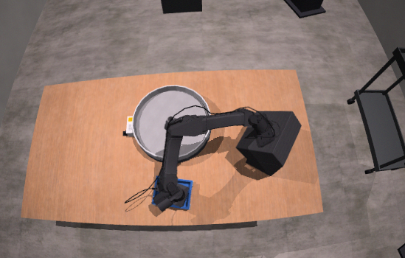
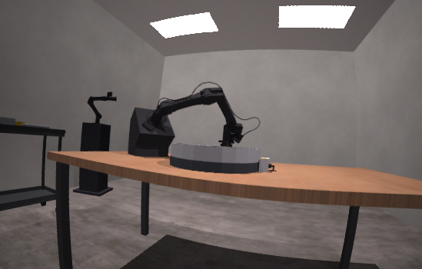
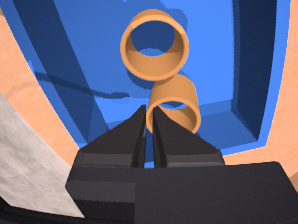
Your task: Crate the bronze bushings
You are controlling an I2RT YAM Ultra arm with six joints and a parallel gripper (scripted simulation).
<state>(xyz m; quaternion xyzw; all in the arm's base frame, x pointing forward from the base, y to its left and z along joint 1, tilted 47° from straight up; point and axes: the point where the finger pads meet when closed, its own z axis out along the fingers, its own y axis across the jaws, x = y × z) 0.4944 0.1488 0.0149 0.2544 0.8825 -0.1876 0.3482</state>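
The blue crate is 30 mm ahead of my hand, 40 mm to the right of it and 20 mm below it. Round my hand: round grey turntable 100 mm behind, 390 mm to the right, 10 mm above.
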